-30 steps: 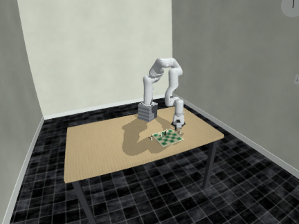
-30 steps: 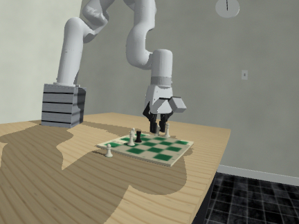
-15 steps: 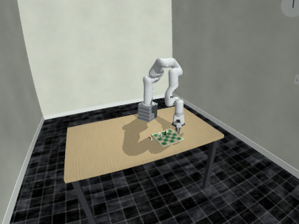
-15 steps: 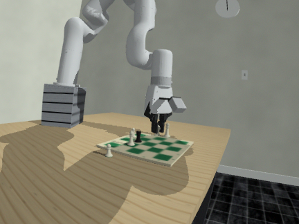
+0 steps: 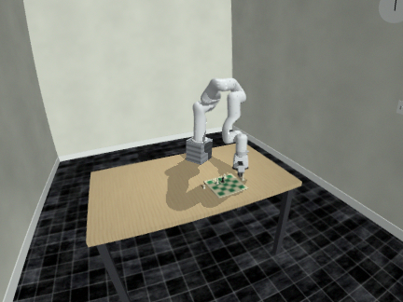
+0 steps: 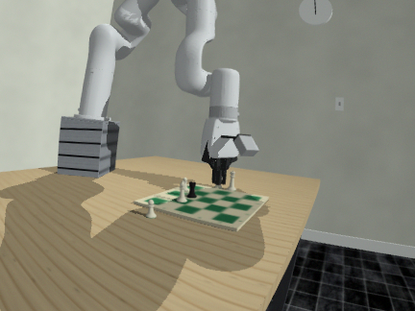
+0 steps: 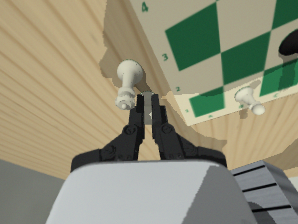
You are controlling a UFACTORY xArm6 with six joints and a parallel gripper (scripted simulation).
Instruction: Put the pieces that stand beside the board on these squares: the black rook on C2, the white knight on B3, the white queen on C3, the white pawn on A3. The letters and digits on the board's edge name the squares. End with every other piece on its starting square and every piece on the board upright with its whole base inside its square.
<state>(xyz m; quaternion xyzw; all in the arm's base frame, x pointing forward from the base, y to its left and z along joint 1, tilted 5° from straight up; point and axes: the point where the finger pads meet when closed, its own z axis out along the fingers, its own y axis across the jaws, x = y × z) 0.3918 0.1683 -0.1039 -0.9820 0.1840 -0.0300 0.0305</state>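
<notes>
Now: hand 50 mm short of the chessboard, 130 mm to the left of it and 30 mm above it. From my hand the other things lie so: white knight 20 mm ahead, 180 mm to the right; black rook 10 mm ahead, 140 mm to the right, 10 mm below.
</notes>
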